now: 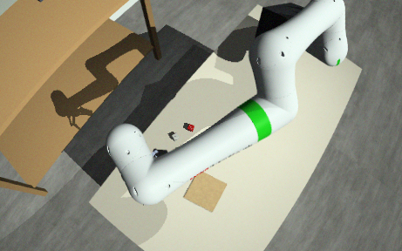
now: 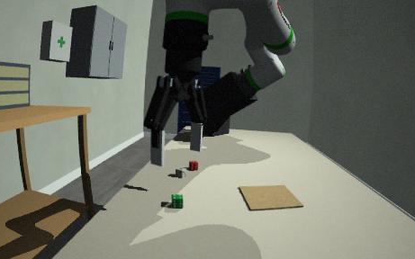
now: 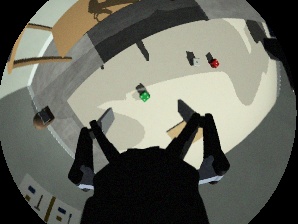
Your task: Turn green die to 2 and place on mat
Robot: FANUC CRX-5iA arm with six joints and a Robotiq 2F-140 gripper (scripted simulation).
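The green die is 120 mm below my hand. Round my hand: red die 270 mm behind, 120 mm below, 40 mm to the right; mat 210 mm to the left, 130 mm below, 120 mm behind; grey die 190 mm behind, 120 mm below, 60 mm to the right.
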